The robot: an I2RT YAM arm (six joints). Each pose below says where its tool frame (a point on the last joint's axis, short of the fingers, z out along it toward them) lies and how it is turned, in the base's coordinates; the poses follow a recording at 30 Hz.
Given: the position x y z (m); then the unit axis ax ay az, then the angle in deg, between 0 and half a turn.
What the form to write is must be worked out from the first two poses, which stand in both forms.
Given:
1: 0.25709 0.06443 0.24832 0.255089 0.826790 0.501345 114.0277
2: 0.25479 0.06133 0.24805 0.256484 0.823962 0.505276 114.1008
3: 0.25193 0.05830 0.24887 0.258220 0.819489 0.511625 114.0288
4: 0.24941 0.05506 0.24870 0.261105 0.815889 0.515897 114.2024
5: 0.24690 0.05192 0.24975 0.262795 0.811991 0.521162 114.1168
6: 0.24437 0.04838 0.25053 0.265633 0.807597 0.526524 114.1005
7: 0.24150 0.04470 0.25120 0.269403 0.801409 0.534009 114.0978
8: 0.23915 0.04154 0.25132 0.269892 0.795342 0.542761 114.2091
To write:
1: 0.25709 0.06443 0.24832 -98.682 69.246 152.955
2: 0.25479 0.06133 0.24805 -97.887 69.172 152.606
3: 0.25193 0.05830 0.24887 -96.260 69.128 151.589
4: 0.24941 0.05506 0.24870 -95.578 69.083 151.530
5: 0.24690 0.05192 0.24975 -94.176 69.073 150.645
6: 0.24437 0.04838 0.25053 -92.877 69.095 149.983
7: 0.24150 0.04470 0.25120 -91.076 69.094 149.068
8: 0.23915 0.04154 0.25132 -89.159 68.741 147.961
